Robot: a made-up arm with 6 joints.
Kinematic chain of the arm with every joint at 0, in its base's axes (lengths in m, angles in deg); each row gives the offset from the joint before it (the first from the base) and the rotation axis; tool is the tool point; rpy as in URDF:
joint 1: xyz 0 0 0.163 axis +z
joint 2: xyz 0 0 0 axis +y
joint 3: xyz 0.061 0 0.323 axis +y
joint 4: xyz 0.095 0 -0.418 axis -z
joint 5: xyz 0 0 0 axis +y
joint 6: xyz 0.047 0 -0.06 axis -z
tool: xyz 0 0 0 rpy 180 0 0
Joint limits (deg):
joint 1: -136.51..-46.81
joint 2: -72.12..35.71
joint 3: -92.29..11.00
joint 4: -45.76..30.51
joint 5: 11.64..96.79
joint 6: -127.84..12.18
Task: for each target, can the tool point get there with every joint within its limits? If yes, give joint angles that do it. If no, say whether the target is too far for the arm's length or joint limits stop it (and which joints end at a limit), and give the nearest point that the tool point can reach.
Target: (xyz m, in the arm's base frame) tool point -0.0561 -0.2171 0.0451
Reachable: yes | joints -102.84 -12.53 -1.64 15.46 19.61 -56.56
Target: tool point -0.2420 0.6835 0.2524
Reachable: no: joint limits stop it (at a limit: joint 2, joint 3, joint 5) | nearest point -0.0249 0.0703 0.0542 | short by 0.680 m
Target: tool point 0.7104 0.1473 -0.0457
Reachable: no: joint limits stop it (at a limit: joint 1, joint 4, joint 5) | nearest point 0.2834 -0.2536 -0.0457 | short by 0.586 m
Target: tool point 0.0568 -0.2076 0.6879
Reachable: yes | joints -69.56 -45.41 -71.40 -21.52 81.57 -52.76
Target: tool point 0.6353 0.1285 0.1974
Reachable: no: joint limits stop it (at a limit: joint 1, joint 4, joint 5) | nearest point 0.2576 -0.2261 0.1974 | short by 0.518 m
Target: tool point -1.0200 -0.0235 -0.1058
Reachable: no: too far | nearest point -0.4462 -0.3589 0.0716 | short by 0.688 m
